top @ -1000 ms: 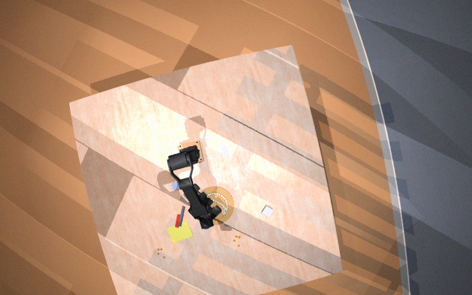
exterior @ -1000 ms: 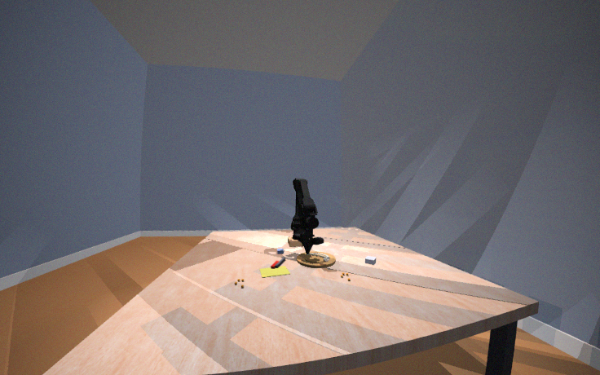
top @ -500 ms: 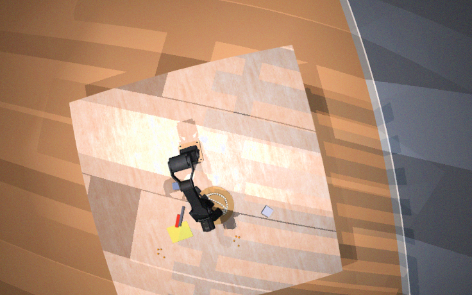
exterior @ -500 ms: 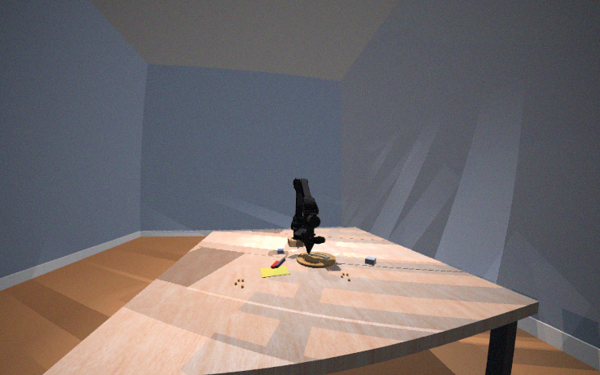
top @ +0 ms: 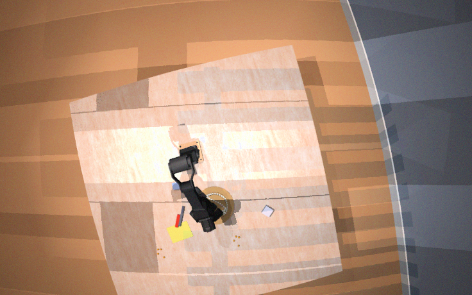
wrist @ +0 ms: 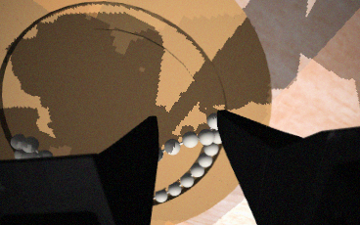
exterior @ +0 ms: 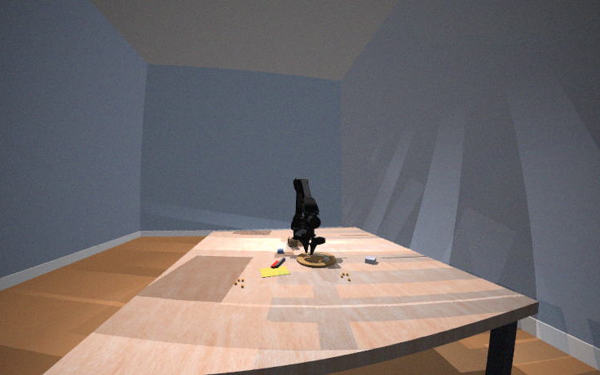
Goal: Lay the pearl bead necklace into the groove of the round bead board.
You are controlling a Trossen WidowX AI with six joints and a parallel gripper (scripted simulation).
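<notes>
Now: the round bead board 40 mm ahead of my gripper tip, 20 mm to the left of it and 10 mm below it. From my gripper tip the other things lie so: blue block (130 mm behind, 120 mm to the right, 10 mm below); then yellow note (210 mm to the right, 100 mm ahead, 20 mm below); then red marker (180 mm to the right, 30 mm ahead, 20 mm below).
</notes>
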